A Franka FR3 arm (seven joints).
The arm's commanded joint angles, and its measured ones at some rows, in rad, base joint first. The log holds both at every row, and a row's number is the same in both.
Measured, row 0:
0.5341 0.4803 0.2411 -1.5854 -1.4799 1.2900 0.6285
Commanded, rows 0 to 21:
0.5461 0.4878 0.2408 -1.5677 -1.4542 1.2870 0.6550
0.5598 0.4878 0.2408 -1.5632 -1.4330 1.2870 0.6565
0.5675 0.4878 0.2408 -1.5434 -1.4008 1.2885 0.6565
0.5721 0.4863 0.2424 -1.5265 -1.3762 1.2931 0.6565
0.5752 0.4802 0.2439 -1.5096 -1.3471 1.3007 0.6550
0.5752 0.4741 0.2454 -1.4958 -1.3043 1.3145 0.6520
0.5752 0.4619 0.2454 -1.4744 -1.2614 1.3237 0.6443
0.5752 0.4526 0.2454 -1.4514 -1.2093 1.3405 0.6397
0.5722 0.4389 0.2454 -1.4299 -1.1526 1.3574 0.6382
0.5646 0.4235 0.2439 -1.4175 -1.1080 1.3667 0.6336
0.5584 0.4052 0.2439 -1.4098 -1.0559 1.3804 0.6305
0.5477 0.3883 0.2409 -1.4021 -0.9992 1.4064 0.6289
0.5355 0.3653 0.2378 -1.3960 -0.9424 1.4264 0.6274
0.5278 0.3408 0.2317 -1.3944 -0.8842 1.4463 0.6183
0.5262 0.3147 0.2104 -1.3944 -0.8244 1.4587 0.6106
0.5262 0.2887 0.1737 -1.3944 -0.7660 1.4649 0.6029
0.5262 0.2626 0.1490 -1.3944 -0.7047 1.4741 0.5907
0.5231 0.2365 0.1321 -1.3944 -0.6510 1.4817 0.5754
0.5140 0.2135 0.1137 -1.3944 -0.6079 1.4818 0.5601
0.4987 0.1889 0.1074 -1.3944 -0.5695 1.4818 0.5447
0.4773 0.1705 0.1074 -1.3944 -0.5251 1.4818 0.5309
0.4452 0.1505 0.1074 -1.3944 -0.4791 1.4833 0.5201
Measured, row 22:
0.5155 0.2166 0.1071 -1.3779 -0.6049 1.4596 0.5677
